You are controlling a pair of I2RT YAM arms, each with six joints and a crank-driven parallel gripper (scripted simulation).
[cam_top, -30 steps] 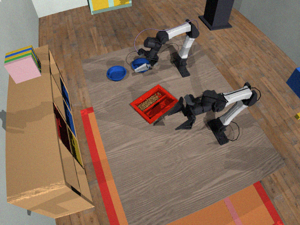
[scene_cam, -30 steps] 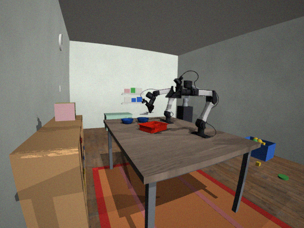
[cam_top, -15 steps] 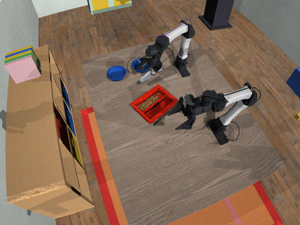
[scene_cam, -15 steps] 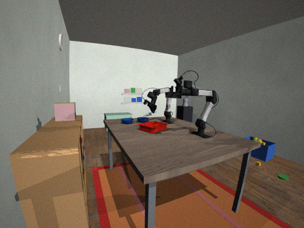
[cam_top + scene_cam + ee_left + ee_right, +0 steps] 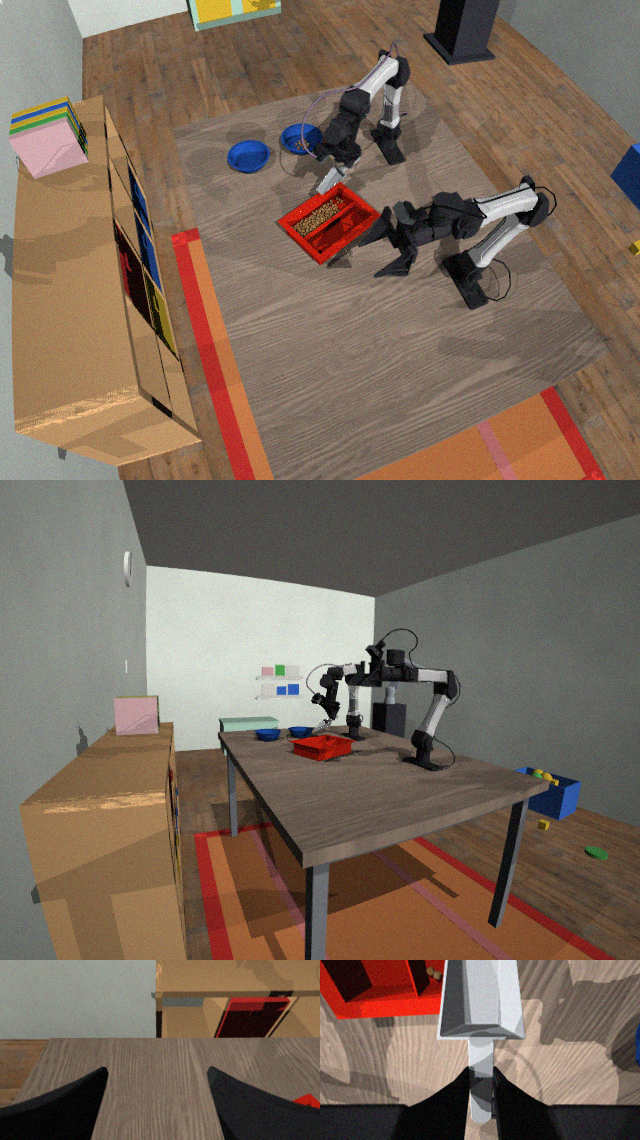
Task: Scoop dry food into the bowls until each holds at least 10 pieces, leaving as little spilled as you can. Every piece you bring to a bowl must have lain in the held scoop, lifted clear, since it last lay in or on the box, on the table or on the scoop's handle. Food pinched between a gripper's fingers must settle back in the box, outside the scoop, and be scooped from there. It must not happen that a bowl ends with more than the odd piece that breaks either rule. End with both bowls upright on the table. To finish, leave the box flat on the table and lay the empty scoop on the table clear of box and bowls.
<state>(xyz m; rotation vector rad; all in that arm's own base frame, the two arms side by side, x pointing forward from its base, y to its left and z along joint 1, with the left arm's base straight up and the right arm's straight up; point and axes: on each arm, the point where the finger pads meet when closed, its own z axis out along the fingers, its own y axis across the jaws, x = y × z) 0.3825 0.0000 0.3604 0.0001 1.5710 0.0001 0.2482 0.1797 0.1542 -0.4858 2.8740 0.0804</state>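
Note:
Now: right hand 11 cm short of the red box, 13 cm to the right of it and 11 cm above it. Round my right hand: grey scoop: 4 cm ahead, 1 cm to the left, 2 cm below.

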